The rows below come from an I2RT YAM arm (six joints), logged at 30 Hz.
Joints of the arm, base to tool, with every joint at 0 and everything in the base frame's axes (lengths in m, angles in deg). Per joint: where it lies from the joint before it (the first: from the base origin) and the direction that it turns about. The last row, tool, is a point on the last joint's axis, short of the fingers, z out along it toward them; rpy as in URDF.
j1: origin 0 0 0.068 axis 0 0 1
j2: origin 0.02 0.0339 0.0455 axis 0 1 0
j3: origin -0.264 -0.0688 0 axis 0 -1 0
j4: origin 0.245 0.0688 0.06 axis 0 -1 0
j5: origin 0.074 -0.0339 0.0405 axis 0 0 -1
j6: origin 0.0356 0 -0.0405 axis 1 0 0
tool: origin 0 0 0 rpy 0 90 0
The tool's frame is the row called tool.
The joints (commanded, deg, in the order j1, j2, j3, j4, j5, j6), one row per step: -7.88, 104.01, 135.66, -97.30, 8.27, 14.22; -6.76, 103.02, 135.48, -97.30, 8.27, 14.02; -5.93, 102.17, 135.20, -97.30, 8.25, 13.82; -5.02, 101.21, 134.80, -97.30, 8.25, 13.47; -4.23, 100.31, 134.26, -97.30, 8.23, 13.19; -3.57, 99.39, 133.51, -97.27, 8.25, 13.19; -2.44, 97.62, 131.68, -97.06, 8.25, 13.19; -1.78, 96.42, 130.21, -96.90, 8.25, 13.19; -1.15, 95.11, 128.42, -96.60, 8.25, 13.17; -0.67, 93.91, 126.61, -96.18, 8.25, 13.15; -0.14, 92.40, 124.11, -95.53, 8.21, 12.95; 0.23, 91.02, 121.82, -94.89, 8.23, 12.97; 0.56, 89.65, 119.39, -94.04, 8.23, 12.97; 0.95, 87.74, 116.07, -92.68, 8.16, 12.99; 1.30, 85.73, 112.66, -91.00, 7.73, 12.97
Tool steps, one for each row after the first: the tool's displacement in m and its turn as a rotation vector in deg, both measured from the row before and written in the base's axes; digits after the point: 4 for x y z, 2 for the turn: -0.0047, 0.0066, 0.0042, -0.18, -0.76, 1.30; -0.0041, 0.0048, 0.0030, -0.13, -0.53, 1.02; -0.0046, 0.0051, 0.0030, -0.20, -0.49, 1.22; -0.0042, 0.0043, 0.0021, -0.13, -0.31, 1.05; -0.0041, 0.0035, 0.0014, -0.03, -0.20, 0.65; -0.0072, 0.0059, 0.0012, -0.01, -0.15, 1.13; -0.0046, 0.0033, -0.0002, 0.00, 0.11, 0.66; -0.0046, 0.0031, -0.0010, 0.00, 0.18, 0.65; -0.0038, 0.0023, -0.0016, -0.01, 0.19, 0.50; -0.0043, 0.0024, -0.0029, -0.05, 0.37, 0.73; -0.0040, 0.0016, -0.0029, -0.01, 0.27, 0.34; -0.0034, 0.0014, -0.0035, 0.00, 0.21, 0.33; -0.0047, 0.0017, -0.0048, 0.07, 0.05, 0.40; -0.0047, 0.0016, -0.0050, 0.38, -0.27, 0.55
